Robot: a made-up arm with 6 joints.
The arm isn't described. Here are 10 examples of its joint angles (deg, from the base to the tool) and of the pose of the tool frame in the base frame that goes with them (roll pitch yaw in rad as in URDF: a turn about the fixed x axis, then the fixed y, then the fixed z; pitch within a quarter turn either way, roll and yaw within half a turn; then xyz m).
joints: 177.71 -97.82 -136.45 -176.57 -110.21 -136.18
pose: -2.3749 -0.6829 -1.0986 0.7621 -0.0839 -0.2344
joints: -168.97 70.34 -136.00 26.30 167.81 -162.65
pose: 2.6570 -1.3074 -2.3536 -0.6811 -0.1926 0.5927
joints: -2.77 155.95 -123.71 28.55 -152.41 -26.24
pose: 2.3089 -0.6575 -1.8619 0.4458 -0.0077 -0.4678
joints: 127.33 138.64 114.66 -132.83 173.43 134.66
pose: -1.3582 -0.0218 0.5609 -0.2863 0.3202 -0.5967
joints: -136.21 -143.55 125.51 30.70 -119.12 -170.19
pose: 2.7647 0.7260 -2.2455 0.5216 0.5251 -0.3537
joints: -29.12 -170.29 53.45 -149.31 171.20 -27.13
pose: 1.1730 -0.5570 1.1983 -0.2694 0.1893 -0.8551
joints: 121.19 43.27 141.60 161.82 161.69 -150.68
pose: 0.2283 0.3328 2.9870 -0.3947 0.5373 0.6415
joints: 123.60 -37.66 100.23 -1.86 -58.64 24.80
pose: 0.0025 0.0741 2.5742 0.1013 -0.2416 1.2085
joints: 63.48 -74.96 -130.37 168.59 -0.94 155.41
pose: -2.8785 0.3390 -1.3608 -0.3509 -0.6025 -0.0247
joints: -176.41 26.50 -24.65 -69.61 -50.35 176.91
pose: -0.0168 0.8678 -1.1998 -0.3818 -0.1724 1.4386
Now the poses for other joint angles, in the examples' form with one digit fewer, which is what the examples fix.
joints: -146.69 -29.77 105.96 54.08 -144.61 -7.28
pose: 1.414 -0.521 2.724 0.202 0.159 1.081
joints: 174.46 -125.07 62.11 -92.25 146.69 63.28
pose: 2.160 -0.770 -2.744 0.961 -0.060 -0.266
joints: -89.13 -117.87 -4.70 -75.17 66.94 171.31
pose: -1.585 0.467 1.105 -0.099 1.175 -0.450
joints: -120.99 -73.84 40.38 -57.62 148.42 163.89
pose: -2.710 -0.912 3.083 0.491 0.852 0.636
